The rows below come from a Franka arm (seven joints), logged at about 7 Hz.
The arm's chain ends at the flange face. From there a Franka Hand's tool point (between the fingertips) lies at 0.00 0.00 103.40 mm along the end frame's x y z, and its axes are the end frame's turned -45 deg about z.
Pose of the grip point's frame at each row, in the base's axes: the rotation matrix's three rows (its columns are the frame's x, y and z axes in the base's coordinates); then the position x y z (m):
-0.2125, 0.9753, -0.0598; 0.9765, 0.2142, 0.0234; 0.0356, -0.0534, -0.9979; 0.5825, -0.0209, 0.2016
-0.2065, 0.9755, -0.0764; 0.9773, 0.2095, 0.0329; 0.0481, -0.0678, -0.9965; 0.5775, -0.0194, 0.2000
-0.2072, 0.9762, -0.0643; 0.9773, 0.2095, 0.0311; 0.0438, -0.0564, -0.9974; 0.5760, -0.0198, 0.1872
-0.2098, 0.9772, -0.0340; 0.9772, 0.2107, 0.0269; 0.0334, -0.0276, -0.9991; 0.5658, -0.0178, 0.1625
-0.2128, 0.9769, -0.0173; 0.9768, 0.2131, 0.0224; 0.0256, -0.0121, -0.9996; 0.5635, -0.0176, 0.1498
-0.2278, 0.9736, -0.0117; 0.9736, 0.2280, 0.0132; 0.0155, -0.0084, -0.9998; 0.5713, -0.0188, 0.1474
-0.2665, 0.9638, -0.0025; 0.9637, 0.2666, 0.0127; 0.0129, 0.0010, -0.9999; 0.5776, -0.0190, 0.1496
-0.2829, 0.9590, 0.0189; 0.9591, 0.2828, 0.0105; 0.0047, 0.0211, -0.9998; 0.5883, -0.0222, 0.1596
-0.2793, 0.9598, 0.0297; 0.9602, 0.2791, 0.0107; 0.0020, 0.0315, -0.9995; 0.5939, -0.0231, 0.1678
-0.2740, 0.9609, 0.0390; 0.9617, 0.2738, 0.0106; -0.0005, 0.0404, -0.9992; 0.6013, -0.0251, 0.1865
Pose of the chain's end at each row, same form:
0.5394, 0.8399, -0.0598; 0.8420, -0.5390, 0.0234; -0.0126, -0.0629, -0.9979; 0.5887, -0.0233, 0.3048
0.5438, 0.8358, -0.0764; 0.8392, -0.5429, 0.0329; -0.0139, -0.0820, -0.9965; 0.5854, -0.0228, 0.3030
0.5438, 0.8368, -0.0643; 0.8392, -0.5429, 0.0311; -0.0089, -0.0709, -0.9974; 0.5826, -0.0230, 0.2903
0.5426, 0.8393, -0.0340; 0.8400, -0.5420, 0.0269; 0.0041, -0.0431, -0.9991; 0.5693, -0.0206, 0.2658
0.5403, 0.8412, -0.0173; 0.8414, -0.5400, 0.0224; 0.0095, -0.0267, -0.9996; 0.5653, -0.0199, 0.2532
0.5274, 0.8495, -0.0117; 0.8497, -0.5272, 0.0132; 0.0050, -0.0169, -0.9998; 0.5725, -0.0202, 0.2508
0.4931, 0.8700, -0.0025; 0.8700, -0.4929, 0.0127; 0.0098, -0.0084, -0.9999; 0.5779, -0.0203, 0.2530
0.4781, 0.8782, 0.0189; 0.8782, -0.4782, 0.0105; 0.0182, 0.0116, -0.9998; 0.5863, -0.0233, 0.2630
0.4812, 0.8762, 0.0297; 0.8763, -0.4816, 0.0107; 0.0237, 0.0209, -0.9995; 0.5908, -0.0242, 0.2711
0.4857, 0.8732, 0.0390; 0.8736, -0.4864, 0.0106; 0.0282, 0.0289, -0.9992; 0.5973, -0.0262, 0.2898

